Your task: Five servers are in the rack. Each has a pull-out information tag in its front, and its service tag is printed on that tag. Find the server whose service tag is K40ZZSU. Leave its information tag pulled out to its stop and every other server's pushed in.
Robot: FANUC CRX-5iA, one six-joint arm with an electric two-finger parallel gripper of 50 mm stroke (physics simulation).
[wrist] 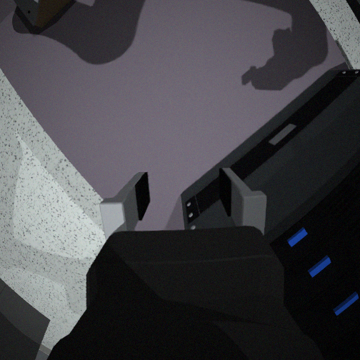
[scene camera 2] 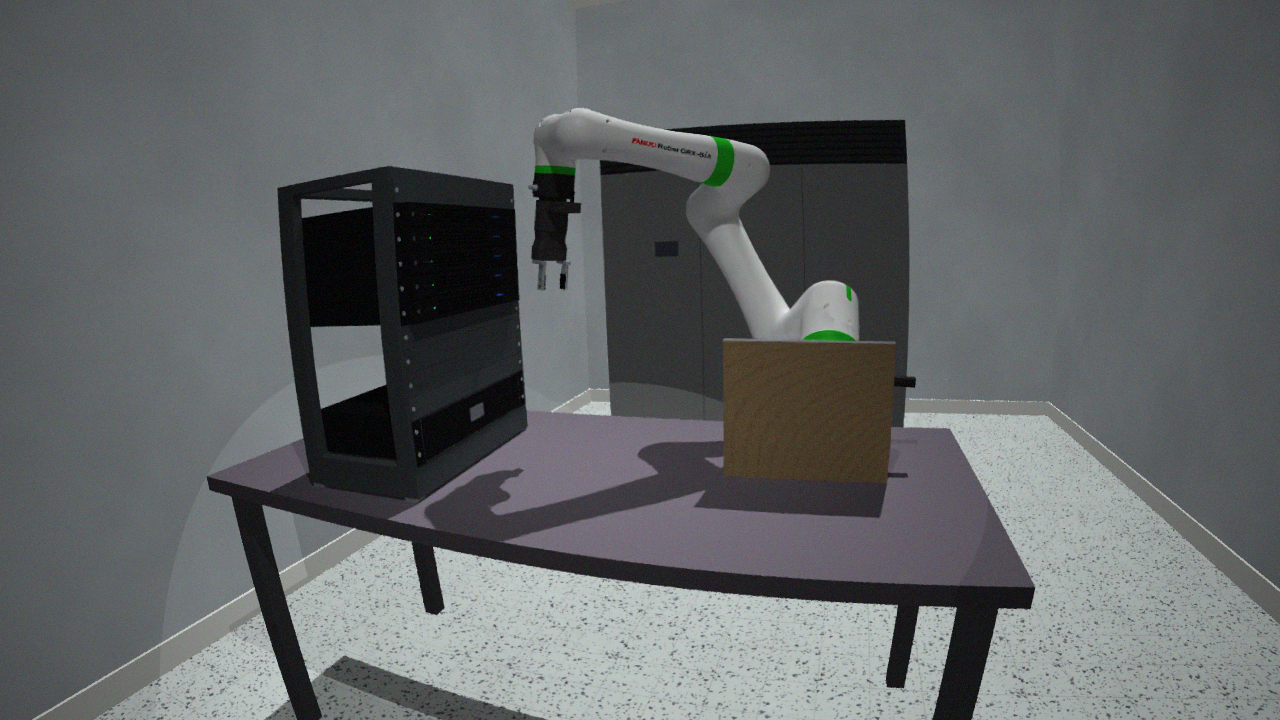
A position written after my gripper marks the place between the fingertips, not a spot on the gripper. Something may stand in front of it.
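Observation:
There's a server rack [scene camera 2: 420, 263] that I can see, and you get the server rack [wrist: 297, 159] here too. As for me, I can see my gripper [scene camera 2: 552, 289], and there's my gripper [wrist: 183, 184] again.

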